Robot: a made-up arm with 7 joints.
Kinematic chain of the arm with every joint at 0, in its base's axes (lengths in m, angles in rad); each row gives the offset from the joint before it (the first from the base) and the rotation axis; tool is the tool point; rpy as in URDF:
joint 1: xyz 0 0 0.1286 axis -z
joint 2: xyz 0 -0.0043 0.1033 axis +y
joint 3: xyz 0 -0.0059 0.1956 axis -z
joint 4: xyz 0 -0.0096 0.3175 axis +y
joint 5: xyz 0 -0.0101 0.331 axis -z
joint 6: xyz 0 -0.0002 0.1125 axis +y
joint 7: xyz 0 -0.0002 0.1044 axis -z
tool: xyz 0 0 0 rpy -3.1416 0 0
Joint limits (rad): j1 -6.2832..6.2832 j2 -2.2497..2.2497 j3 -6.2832..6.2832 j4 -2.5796..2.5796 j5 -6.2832..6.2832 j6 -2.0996..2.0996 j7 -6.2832..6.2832
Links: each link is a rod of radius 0.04 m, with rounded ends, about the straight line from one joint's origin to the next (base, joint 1, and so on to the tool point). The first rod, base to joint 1, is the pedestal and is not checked.
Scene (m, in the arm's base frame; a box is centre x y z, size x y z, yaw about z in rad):
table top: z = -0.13
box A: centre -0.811 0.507 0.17 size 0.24 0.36 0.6 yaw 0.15
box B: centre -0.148 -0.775 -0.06 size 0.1 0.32 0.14 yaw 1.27
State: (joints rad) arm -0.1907 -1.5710 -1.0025 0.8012 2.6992 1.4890 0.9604
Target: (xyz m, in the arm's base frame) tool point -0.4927 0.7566 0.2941
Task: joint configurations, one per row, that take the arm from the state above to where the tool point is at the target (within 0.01 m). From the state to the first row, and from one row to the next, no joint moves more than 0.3 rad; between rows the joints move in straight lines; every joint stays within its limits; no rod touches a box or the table.
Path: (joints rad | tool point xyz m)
1: -0.1730 -1.3445 -0.8628 0.7893 2.5656 1.3318 1.0216 | -0.8411 0.0034 0.6624
2: -0.1552 -1.1181 -0.7230 0.7773 2.4319 1.1746 1.0828 | -0.7097 0.0085 0.8721
3: -0.1375 -0.8916 -0.5833 0.7654 2.2983 1.0174 1.1440 | -0.5293 0.0124 1.0390
4: 0.1296 -1.1620 -0.7962 0.8478 2.4431 1.1360 1.0828 | -0.6791 0.2503 0.8421
5: 0.3968 -1.4323 -1.0091 0.9302 2.5879 1.2545 1.0216 | -0.6708 0.5325 0.5860
6: 0.6639 -1.7026 -1.2220 1.0126 2.7327 1.3731 0.9604 | -0.4927 0.7566 0.2941

